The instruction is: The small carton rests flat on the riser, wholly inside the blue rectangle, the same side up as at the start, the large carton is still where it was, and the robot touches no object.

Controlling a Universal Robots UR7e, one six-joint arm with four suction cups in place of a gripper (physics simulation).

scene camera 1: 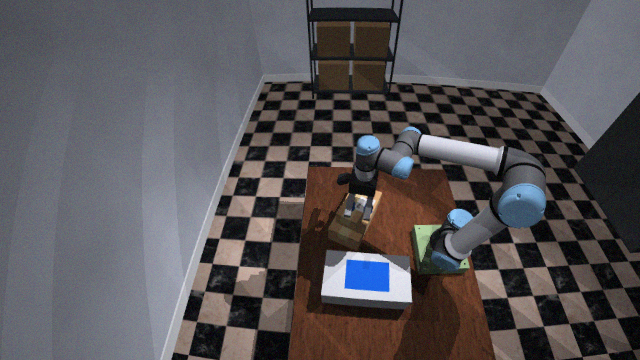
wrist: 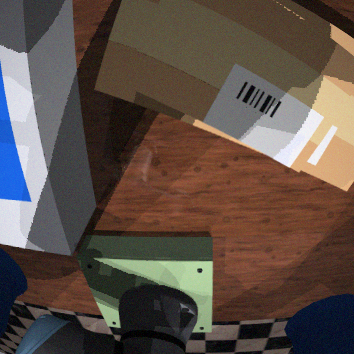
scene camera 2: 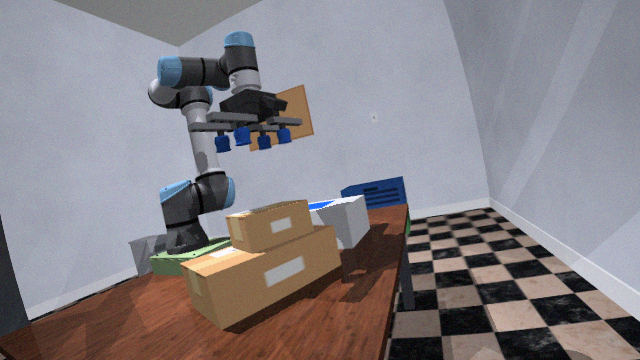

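The small carton lies flat on top of the large carton, which rests on the table. The small carton's top carries a white barcode label, seen in the wrist view. The white riser stands beside the cartons, with the blue rectangle bare on its top. My suction gripper is open, holds nothing and hangs above the small carton, with a gap between them in scene camera 2. Parts of its dark blue cups show at the wrist view's lower corners.
The arm's base stands on a green plate at the table's side, near the riser. A blue crate is beyond the riser. A grey box is behind the base. A shelf rack with boxes stands at the far wall.
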